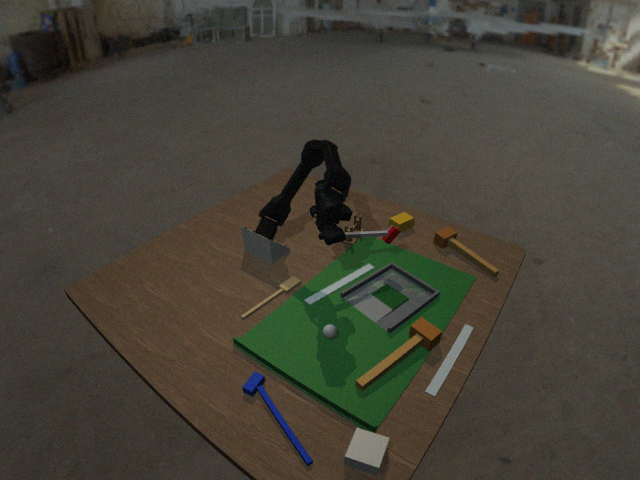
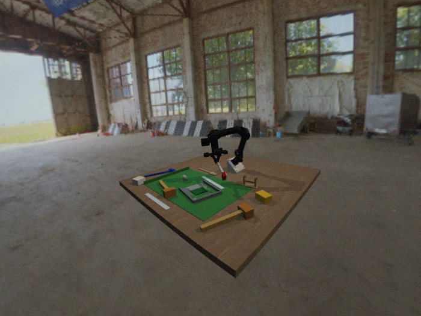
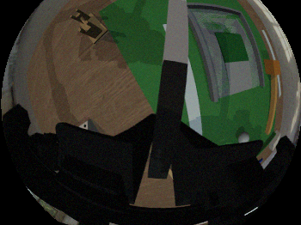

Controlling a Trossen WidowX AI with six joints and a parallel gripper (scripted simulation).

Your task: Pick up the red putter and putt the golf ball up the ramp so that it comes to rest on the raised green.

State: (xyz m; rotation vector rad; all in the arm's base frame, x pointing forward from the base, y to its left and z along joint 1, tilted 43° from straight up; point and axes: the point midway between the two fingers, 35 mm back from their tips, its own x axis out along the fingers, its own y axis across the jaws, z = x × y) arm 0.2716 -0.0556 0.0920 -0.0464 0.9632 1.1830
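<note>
Now: the tan paddle 80 mm behind my gripper tip, 180 mm to the right of it and 140 mm below it. From my gripper tip the other things lie so: green mat: 200 mm ahead, 70 mm to the right, 140 mm below; then red putter: 70 mm ahead, 100 mm to the left, 10 mm above; then wooden stand: 60 mm behind, 270 mm to the left, 110 mm below.
</note>
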